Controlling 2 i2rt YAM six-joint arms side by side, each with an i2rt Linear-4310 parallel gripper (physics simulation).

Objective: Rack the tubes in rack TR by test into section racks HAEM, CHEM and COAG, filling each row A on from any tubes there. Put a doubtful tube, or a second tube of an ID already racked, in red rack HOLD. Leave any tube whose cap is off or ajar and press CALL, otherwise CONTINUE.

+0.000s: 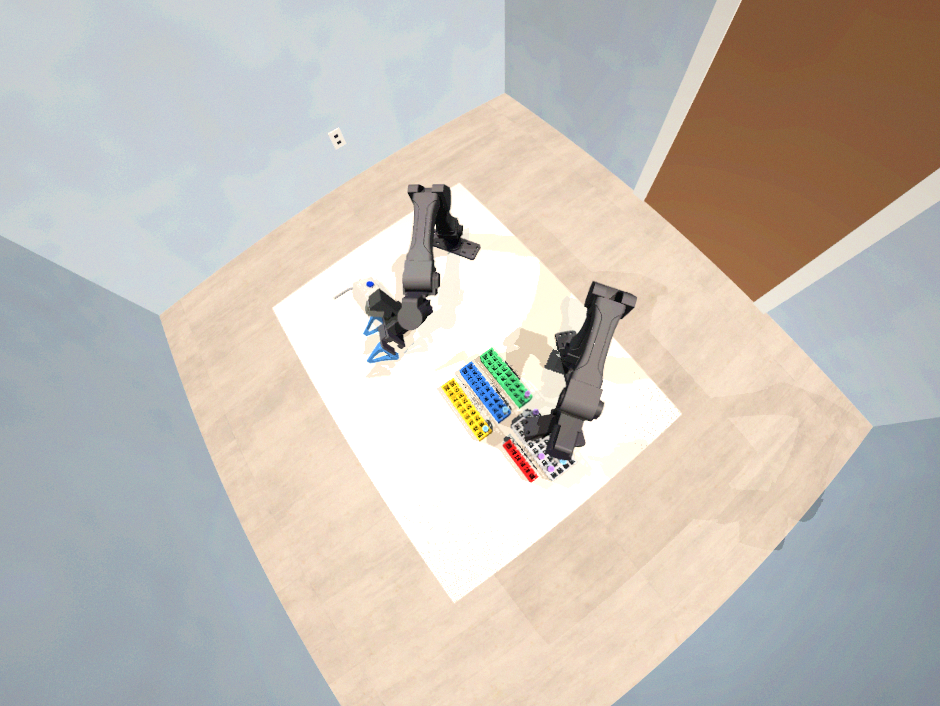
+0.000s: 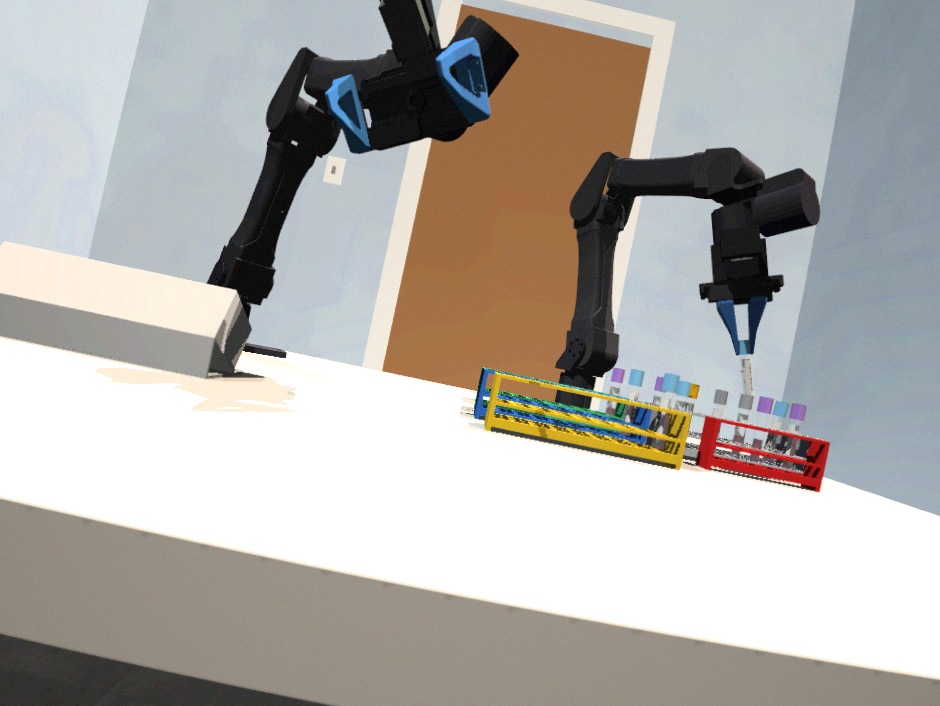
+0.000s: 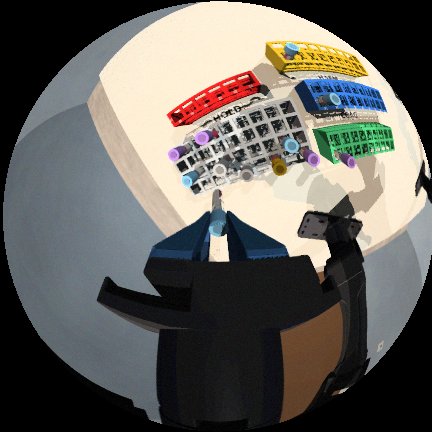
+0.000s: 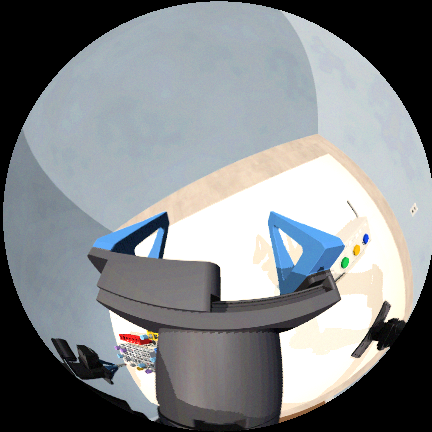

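Where they show: left gripper, fingertip midpoint: (image 2: 744,354) (image 3: 218,216) (image 4: 115,365); right gripper, fingertip midpoint: (image 1: 366,348) (image 2: 382,85) (image 4: 217,216); left arm's base, origin of the base link: (image 1: 572,360) (image 3: 333,227); right arm's base, origin of the base link: (image 1: 453,244).
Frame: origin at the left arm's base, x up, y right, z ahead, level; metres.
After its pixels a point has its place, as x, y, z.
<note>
My left gripper (image 2: 743,349) @[0.148, -0.247, 0.110] (image 3: 218,216) @[0.148, -0.247, 0.110] is shut on a light-blue-capped tube (image 2: 747,373) @[0.123, -0.255, 0.112] (image 3: 218,227) @[0.167, -0.242, 0.114], upright above the near edge of the white rack TR (image 3: 298,111) @[0.057, -0.167, 0.216]. TR holds purple-capped tubes (image 3: 202,138) @[0.094, -0.276, 0.171], light-blue ones (image 3: 291,145) @[0.094, -0.181, 0.171], pale or grey ones (image 3: 246,174) @[0.094, -0.227, 0.130] and an amber one (image 3: 279,167) @[0.094, -0.191, 0.144]. The yellow rack (image 1: 458,402) @[0.030, -0.074, 0.381] (image 3: 330,52) and blue rack (image 1: 480,389) @[0.057, -0.052, 0.307] (image 3: 305,97) @[0.028, -0.145, 0.249] each hold a light-blue-capped tube; the green rack (image 1: 501,372) @[0.030, -0.004, 0.234] (image 3: 325,142) @[0.045, -0.115, 0.184] holds a purple-capped one. Red rack HOLD (image 1: 519,460) @[0.030, -0.277, 0.231] (image 3: 215,95) @[0.014, -0.281, 0.237] shows no tube. Tube IDs are unreadable. My right gripper (image 4: 217,216) @[0.265, 0.061, 0.580] is open and empty.
A pale button box (image 2: 113,319) @[0.035, 0.261, 0.631] (image 4: 356,240) @[0.072, 0.334, 0.617] with green, yellow and blue buttons stands near my right gripper; its labels are unreadable. HAEM lies printed between the yellow and blue racks, COAG between blue and green. The racks stand close together.
</note>
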